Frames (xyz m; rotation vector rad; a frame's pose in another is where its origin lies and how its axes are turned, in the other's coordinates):
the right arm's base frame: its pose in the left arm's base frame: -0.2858 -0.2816 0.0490 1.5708 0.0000 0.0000
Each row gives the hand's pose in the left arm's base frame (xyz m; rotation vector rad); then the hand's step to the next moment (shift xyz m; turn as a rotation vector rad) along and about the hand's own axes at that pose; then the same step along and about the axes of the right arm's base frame.
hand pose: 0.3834 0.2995 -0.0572 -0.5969 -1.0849 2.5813
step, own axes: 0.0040 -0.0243 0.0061 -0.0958 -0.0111 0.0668
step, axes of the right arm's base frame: -0.0041 0.0205 -0.0144 0.0534 0.0757 0.0720
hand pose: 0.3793 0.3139 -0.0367 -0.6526 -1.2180 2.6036
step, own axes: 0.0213 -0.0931 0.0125 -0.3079 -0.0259 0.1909
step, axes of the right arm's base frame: -0.0257 0.0718 -0.0588 0.1828 0.2224 0.2215
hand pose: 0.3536 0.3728 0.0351 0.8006 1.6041 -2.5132
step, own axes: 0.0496 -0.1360 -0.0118 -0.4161 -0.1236 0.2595
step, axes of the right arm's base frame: -0.0809 0.0869 -0.0837 0.2186 0.3747 0.2599
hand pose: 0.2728 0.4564 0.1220 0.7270 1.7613 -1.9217
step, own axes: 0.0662 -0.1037 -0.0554 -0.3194 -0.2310 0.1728
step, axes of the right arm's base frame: -0.1116 0.0343 -0.0676 0.0840 0.3907 0.1598
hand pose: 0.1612 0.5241 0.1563 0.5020 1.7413 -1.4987
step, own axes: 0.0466 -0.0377 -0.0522 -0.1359 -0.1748 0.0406
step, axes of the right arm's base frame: -0.0718 -0.0101 -0.0327 -0.0292 0.2165 0.0541
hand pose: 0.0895 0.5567 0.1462 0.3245 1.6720 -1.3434
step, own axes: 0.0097 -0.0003 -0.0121 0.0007 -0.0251 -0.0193
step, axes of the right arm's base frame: -0.0113 -0.0078 -0.0072 -0.0272 0.0144 -0.0074
